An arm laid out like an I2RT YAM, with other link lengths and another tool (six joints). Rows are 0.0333 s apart.
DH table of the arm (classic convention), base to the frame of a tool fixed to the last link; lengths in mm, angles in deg. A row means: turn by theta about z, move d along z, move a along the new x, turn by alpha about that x. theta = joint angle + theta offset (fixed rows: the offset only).
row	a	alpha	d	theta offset
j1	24.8	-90	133.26	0
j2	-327.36	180	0	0
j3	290.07	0	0	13.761
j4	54.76	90	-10.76	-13.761
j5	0	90	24.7	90
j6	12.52	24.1	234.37	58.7
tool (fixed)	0	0	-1.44	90
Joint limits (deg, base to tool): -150..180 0..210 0..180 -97..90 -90..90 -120..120
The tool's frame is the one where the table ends.
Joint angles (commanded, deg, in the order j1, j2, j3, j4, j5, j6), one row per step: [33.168, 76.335, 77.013, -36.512, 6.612, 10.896]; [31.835, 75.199, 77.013, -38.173, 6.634, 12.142]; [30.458, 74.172, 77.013, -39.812, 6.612, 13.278]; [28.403, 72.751, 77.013, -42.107, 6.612, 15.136]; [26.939, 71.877, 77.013, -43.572, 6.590, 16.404]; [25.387, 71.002, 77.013, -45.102, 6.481, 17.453]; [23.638, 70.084, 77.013, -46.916, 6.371, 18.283]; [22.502, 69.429, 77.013, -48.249, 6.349, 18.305]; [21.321, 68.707, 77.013, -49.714, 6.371, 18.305]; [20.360, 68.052, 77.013, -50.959, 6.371, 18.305]
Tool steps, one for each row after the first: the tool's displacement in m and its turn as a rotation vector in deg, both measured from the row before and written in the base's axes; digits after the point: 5 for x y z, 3 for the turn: [-0.00318, -0.01379, 0.00197, 0.628, 0.852, -2.080]; [-0.00321, -0.01348, 0.00115, 0.537, 0.887, -2.033]; [-0.00487, -0.01931, 0.00133, 0.953, 1.295, -3.176]; [-0.00315, -0.01286, 0.00052, 0.683, 0.861, -2.225]; [-0.00370, -0.01297, 0.00022, 0.554, 0.869, -2.119]; [-0.00480, -0.01442, -0.00054, 0.309, 1.024, -2.189]; [-0.00407, -0.00974, -0.00051, -0.236, 0.634, -1.133]; [-0.00489, -0.01026, -0.00055, -0.291, 0.684, -1.198]; [-0.00465, -0.00825, -0.00026, -0.210, 0.551, -0.961]
